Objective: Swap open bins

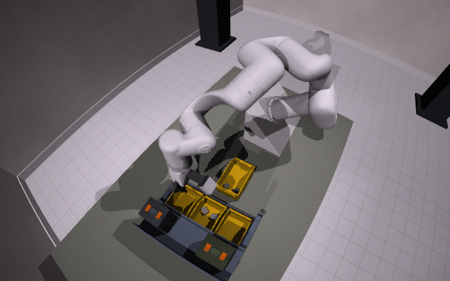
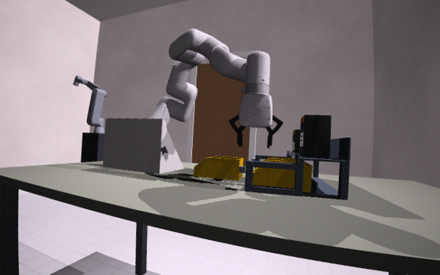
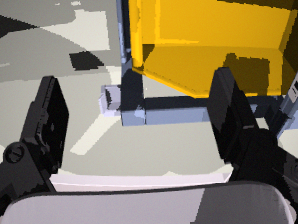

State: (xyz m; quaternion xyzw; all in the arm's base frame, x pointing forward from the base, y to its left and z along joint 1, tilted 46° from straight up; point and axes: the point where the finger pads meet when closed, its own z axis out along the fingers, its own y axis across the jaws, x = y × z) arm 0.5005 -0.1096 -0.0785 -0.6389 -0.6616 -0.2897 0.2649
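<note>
Right now my hand is 20 mm past the shelf's front bar, 110 mm to the right of it and 120 mm above it. Also, from my hand: black box (180 mm ahead, 30 mm above).
</note>
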